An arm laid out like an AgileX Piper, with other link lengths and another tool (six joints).
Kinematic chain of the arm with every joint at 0, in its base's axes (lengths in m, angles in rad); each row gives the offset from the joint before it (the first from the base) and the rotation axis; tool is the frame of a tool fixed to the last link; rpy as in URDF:
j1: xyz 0 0 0.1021 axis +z
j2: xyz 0 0 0 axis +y
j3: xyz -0.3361 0 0.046 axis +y
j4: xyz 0.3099 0 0.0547 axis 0.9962 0 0.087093
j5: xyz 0 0 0 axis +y
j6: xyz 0.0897 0 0.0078 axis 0.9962 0 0.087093
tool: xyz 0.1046 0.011 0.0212 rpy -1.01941 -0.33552 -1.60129
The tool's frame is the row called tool.
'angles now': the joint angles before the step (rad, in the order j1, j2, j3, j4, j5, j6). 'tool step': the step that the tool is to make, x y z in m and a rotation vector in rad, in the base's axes. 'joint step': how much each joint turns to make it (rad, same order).
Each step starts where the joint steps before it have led.
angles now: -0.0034, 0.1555, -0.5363, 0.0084, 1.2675, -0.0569
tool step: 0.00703, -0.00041, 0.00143, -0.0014, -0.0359, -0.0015
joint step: 0.0000, 0.0000, 0.0143, -0.0019, -0.0502, 0.0004
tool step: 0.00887, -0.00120, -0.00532, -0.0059, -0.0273, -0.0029
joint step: 0.0001, 0.0000, 0.0344, -0.0065, -0.0617, 0.0000
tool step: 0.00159, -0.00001, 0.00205, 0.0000, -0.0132, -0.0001
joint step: -0.0001, 0.0000, -0.0001, 0.0000, -0.0131, 0.0000
